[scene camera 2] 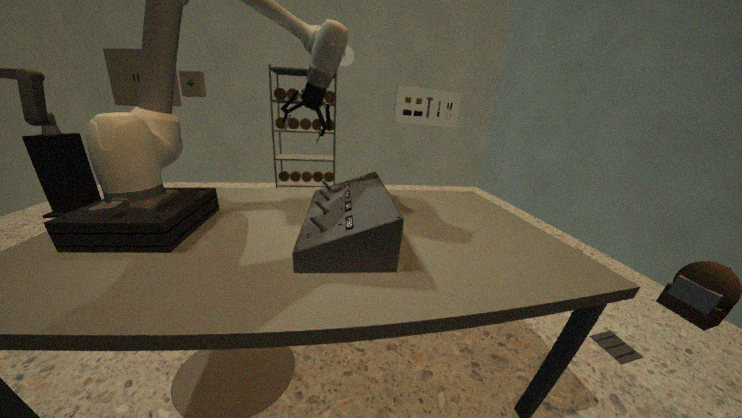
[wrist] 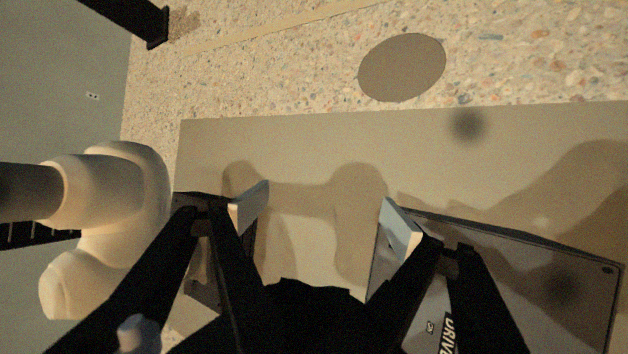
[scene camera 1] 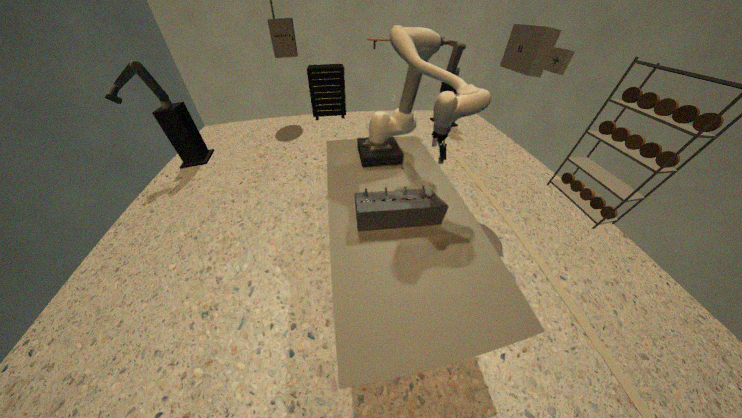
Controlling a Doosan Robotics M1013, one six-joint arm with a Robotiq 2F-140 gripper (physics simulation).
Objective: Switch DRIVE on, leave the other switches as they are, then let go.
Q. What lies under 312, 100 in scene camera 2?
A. My gripper.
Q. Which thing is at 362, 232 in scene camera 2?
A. A grey switch box.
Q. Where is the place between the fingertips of my gripper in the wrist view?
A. At 323, 200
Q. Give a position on a grey switch box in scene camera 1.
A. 375, 211
